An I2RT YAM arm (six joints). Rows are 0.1 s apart.
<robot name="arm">
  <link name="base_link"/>
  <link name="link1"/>
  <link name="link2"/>
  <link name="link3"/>
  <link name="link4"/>
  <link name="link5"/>
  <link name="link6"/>
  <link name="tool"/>
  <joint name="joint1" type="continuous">
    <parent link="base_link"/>
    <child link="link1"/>
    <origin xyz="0 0 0.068"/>
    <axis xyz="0 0 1"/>
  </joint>
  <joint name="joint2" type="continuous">
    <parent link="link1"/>
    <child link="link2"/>
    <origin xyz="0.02 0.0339 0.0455"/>
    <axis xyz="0 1 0"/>
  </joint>
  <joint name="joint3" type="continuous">
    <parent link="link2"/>
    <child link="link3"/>
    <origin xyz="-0.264 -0.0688 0"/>
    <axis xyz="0 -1 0"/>
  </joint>
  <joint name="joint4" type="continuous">
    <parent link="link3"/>
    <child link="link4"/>
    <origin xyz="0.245 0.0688 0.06"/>
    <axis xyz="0 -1 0"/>
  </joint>
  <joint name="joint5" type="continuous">
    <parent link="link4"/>
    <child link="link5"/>
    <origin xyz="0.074 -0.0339 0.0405"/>
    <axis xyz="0 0 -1"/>
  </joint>
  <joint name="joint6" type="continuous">
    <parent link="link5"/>
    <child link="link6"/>
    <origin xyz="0.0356 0 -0.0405"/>
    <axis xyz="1 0 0"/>
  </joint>
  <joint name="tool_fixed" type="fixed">
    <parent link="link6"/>
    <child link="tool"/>
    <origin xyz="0 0 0" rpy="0 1.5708 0"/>
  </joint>
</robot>
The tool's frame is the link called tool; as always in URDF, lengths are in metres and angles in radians. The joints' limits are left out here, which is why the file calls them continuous.
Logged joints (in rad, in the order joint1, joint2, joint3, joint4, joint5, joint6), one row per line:
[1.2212 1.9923 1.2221 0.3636 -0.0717 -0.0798]
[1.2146 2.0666 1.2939 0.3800 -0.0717 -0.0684]
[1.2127 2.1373 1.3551 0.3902 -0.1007 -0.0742]
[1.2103 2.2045 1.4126 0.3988 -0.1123 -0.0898]
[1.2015 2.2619 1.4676 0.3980 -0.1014 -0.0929]
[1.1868 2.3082 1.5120 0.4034 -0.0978 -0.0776]
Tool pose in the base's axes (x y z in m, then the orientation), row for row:
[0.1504 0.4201 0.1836 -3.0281 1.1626 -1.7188]
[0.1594 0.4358 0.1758 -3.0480 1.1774 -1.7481]
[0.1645 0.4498 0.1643 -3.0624 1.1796 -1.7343]
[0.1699 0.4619 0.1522 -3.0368 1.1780 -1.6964]
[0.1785 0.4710 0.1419 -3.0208 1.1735 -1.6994]
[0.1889 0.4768 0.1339 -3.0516 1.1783 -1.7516]
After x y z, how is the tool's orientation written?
As angles about the fixed x, y, z axes (roll, pitch, yaw), in radians.
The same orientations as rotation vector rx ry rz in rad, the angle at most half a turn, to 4 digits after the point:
[-1.2909 1.6157 0.7976]
[-1.2687 1.6163 0.8062]
[-1.2898 1.6044 0.8289]
[-1.3068 1.5912 0.8283]
[-1.2958 1.5995 0.8094]
[-1.2675 1.6167 0.8078]

